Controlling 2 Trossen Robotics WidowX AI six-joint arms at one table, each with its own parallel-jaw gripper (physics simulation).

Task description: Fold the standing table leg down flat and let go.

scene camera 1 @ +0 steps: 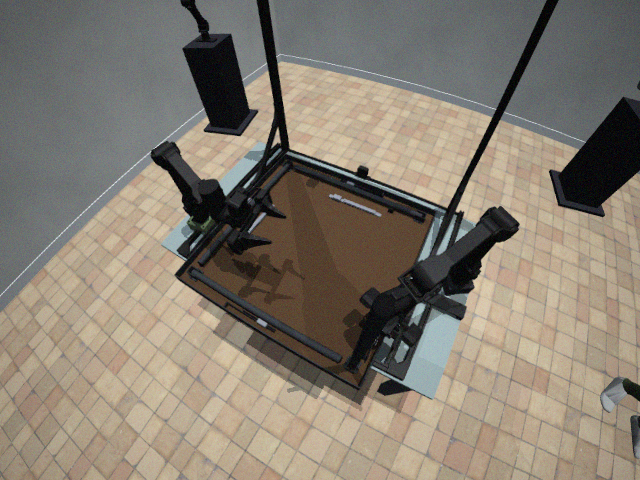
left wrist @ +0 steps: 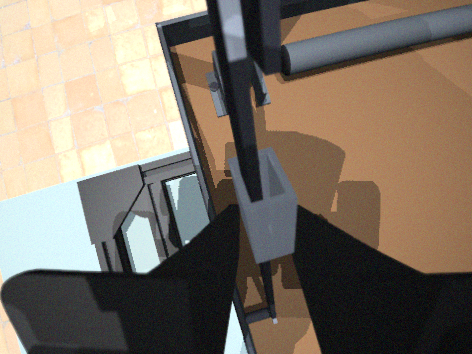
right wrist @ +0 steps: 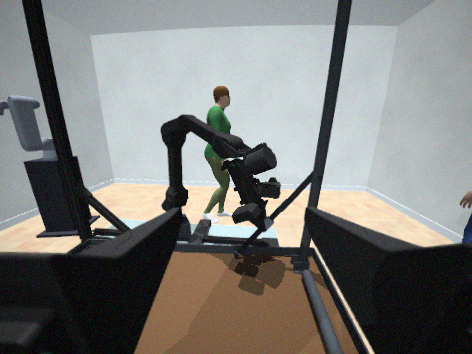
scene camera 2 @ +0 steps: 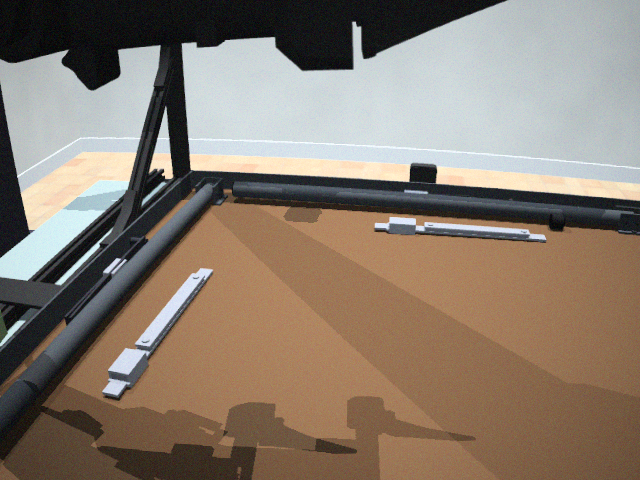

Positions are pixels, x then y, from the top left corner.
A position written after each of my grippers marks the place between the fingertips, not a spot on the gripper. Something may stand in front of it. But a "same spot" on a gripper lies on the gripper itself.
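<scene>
In scene camera 2 my left gripper is out of frame. My left gripper does show in scene camera 1 (377, 332), and the left wrist view and the right wrist view show it too. On my left gripper, (left wrist: 189, 295) and (right wrist: 266, 202) are the same spot.
</scene>
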